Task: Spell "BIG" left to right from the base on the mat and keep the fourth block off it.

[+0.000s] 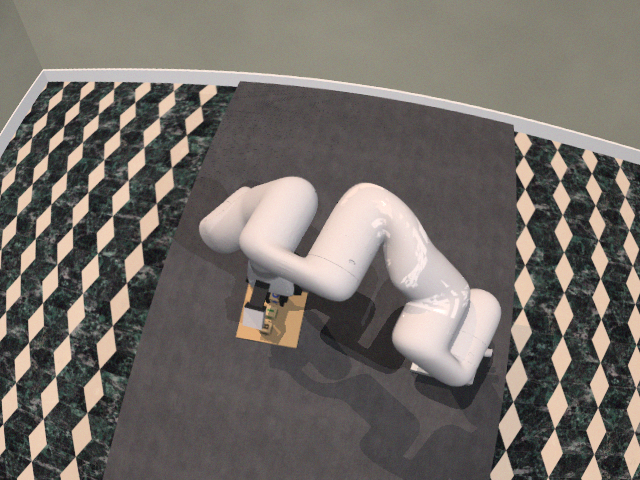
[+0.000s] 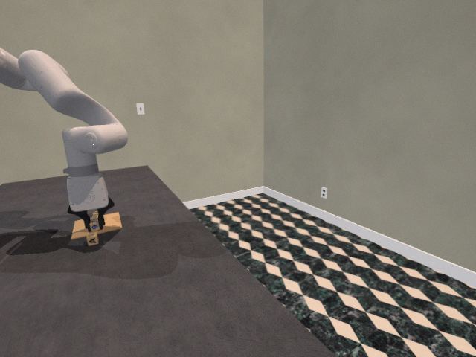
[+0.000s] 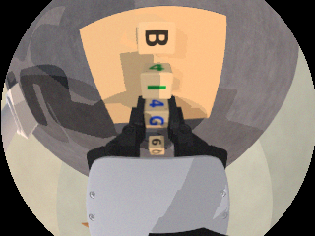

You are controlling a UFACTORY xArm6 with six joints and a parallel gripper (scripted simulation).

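Right now the G block is 10 mm below my hand. The rest, counted from my hand: B block 10 mm ahead, 80 mm to the left, 10 mm below; then tan mat 40 mm to the left, 20 mm below.
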